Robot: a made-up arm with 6 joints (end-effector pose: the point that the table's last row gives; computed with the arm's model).
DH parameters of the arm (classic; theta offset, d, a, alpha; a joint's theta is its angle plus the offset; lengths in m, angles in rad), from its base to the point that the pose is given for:
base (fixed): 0 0 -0.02 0
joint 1: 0 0.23 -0.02 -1.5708
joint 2: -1.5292 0 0.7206 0
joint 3: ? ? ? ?
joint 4: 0 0.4 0 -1.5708
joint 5: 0 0 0.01 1.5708
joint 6: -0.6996 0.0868 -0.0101 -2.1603
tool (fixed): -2.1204 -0.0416 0 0
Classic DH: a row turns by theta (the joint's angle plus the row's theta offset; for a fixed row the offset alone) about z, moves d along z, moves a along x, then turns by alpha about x.
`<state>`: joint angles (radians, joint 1 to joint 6).
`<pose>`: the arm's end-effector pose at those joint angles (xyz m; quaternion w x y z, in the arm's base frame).
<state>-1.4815 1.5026 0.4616 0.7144 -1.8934 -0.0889</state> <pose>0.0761 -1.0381 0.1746 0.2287 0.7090 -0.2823 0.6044</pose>
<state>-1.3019 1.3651 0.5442 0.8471 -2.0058 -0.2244</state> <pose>0.2554 -0.9830 0.2844 0.2339 0.6635 -0.3028 0.6429</pose>
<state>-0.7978 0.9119 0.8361 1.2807 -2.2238 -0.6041</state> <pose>0.6021 -0.6210 0.6127 0.0732 0.5376 -0.4324 0.7202</pose>
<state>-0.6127 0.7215 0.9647 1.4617 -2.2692 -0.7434</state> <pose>0.6316 -0.4418 0.7280 0.0442 -0.5084 0.4905 -0.7064</pose>
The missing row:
joint 3: 1.5292 0.08 0 1.5708
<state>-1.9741 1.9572 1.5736 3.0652 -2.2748 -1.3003</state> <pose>-0.1499 -0.4343 -0.3344 0.0637 0.7124 0.6389 0.2834</pose>
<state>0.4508 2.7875 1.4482 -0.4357 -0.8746 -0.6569</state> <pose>-0.2160 0.0439 -0.7428 0.1110 -0.2328 -0.3038 0.9172</pose>
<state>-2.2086 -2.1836 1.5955 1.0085 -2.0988 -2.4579</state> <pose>0.5222 0.7162 0.0947 0.3430 -0.1065 -0.3314 0.8725</pose>
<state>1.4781 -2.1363 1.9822 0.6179 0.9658 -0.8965</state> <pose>-0.2141 -0.6474 0.3549 0.0104 -0.2517 -0.9637 -0.0888</pose>
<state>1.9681 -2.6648 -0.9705 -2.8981 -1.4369 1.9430</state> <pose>-0.0401 -0.2754 -0.8409 0.6285 -0.1667 0.0940 -0.7539</pose>
